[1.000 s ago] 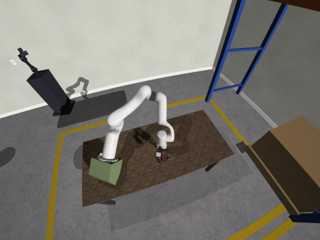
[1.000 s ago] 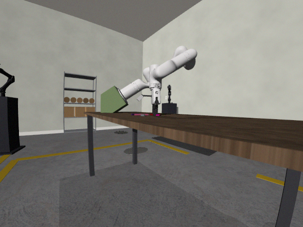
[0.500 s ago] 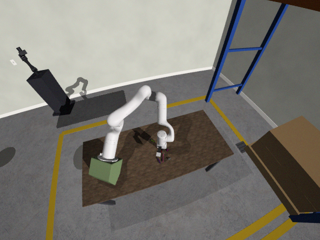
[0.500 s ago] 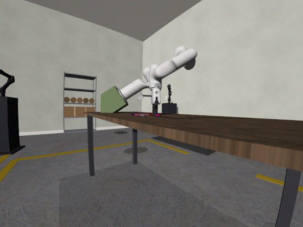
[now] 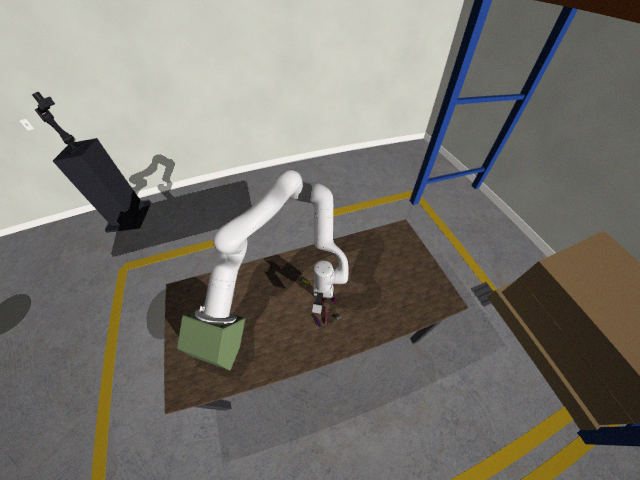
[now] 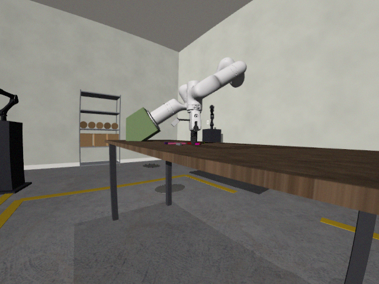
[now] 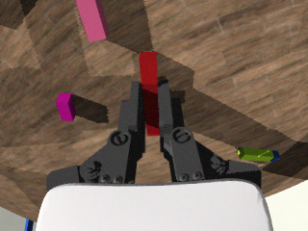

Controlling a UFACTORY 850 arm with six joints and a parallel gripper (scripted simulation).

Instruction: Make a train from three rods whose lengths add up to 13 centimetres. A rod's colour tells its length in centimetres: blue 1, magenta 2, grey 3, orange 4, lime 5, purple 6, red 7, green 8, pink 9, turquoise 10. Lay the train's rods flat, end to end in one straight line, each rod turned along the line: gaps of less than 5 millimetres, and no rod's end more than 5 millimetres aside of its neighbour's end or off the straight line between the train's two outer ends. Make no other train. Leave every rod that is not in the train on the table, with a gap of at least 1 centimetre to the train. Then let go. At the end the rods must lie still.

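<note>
The magenta rod lies 6 cm ahead of my hand, 2 cm to the right of it and 2 cm below it. Round my hand: pink rod (10 cm to the right, 2 cm below); then red rod (2 cm below); then purple rod (4 cm behind, 12 cm to the right, 2 cm below).
</note>
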